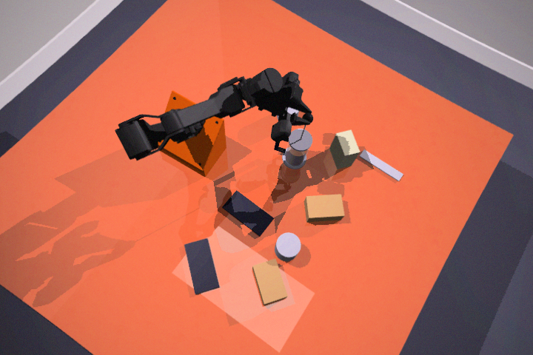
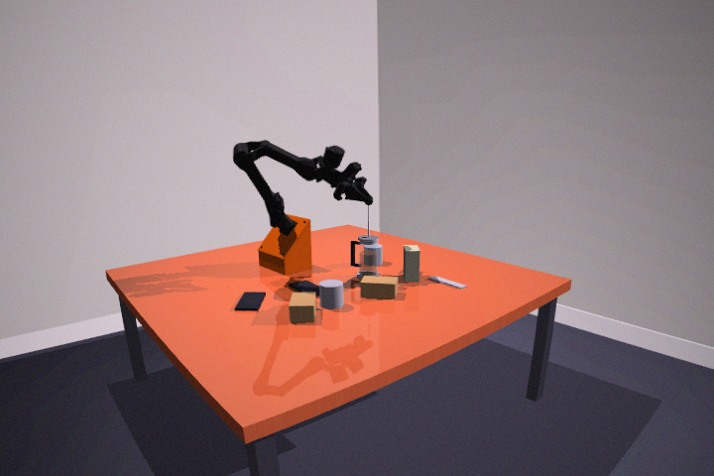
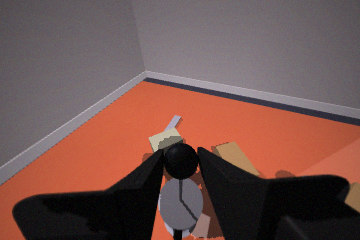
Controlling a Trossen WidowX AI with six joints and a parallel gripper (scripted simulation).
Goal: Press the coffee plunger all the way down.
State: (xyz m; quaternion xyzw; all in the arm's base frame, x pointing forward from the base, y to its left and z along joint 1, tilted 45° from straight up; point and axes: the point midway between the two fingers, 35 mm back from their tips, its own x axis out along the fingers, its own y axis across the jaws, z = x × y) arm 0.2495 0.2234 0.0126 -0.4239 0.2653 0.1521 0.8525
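Now: the coffee press 2 cm behind my gripper tip, 1 cm to the right of it and 14 cm below it. Round my gripper tip: pale upright block 11 cm ahead, 10 cm to the left, 22 cm below; then grey flat bar 23 cm ahead, 15 cm to the left, 27 cm below.
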